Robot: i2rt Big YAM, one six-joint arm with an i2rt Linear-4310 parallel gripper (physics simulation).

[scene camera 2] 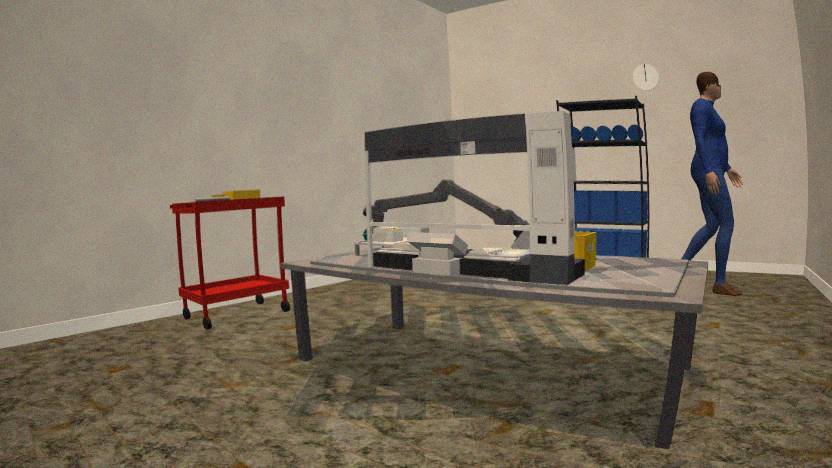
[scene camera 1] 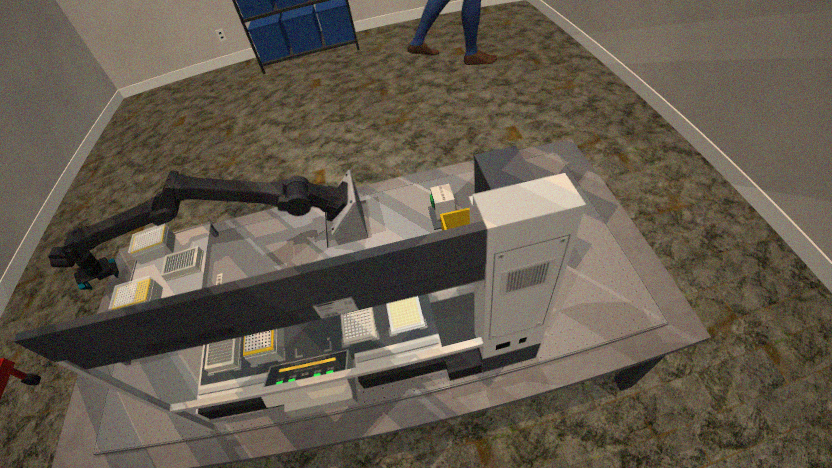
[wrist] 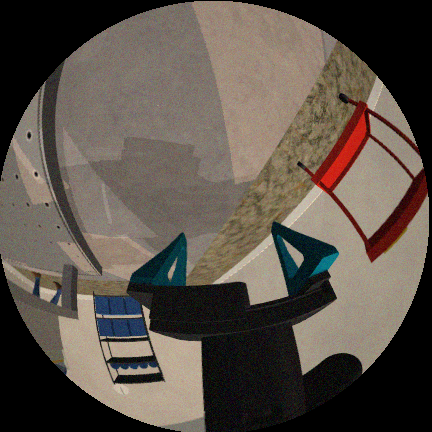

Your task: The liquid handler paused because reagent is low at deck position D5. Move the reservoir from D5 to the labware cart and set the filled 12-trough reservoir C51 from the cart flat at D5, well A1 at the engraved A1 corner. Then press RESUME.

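Frame: origin at the arm's base, x right, y back, z down, level; millimetres.
Where they show: gripper, fingertip midpoint: (scene camera 1: 104, 282) (wrist: 229, 231); arm's base at its link origin: (scene camera 2: 526, 233) (scene camera 1: 339, 202).
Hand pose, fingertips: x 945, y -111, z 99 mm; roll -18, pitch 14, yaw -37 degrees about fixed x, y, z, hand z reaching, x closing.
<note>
Each offset is from my fingertips to the top centre of the thing.
My gripper (scene camera 1: 100, 275) (scene camera 2: 365, 234) (wrist: 229, 231) is open with nothing between its teal fingers. It is low at the table's left end, beside the light labware cart (scene camera 1: 189, 238). A ribbed trough reservoir {dx -406, dy -27, dz -91 mm} (scene camera 1: 183, 261) lies on that cart between two yellow-edged racks. Another ribbed reservoir {dx -632, dy -335, dz -89 mm} (scene camera 1: 221, 355) sits at the left end of the instrument deck. Position labels, engraved corners and the C51 mark are too small to read. The control panel (scene camera 1: 307, 367) with an orange bar and green lights is at the deck's front; its RESUME lettering is unreadable. No reservoir shows in the wrist view.
Racks {dx -266, dy +64, dz -130 mm} (scene camera 1: 148, 239) {dx -291, dy -155, dz -130 mm} (scene camera 1: 132, 293) stand on the labware cart. A yellow-edged rack (scene camera 1: 259, 342) and pale plates (scene camera 1: 358, 324) (scene camera 1: 406, 313) sit on the deck below the dark gantry beam (scene camera 1: 261, 285). A red trolley (scene camera 2: 232, 203) (wrist: 345, 147) stands beyond the table. A person (scene camera 2: 709, 139) is at the right.
</note>
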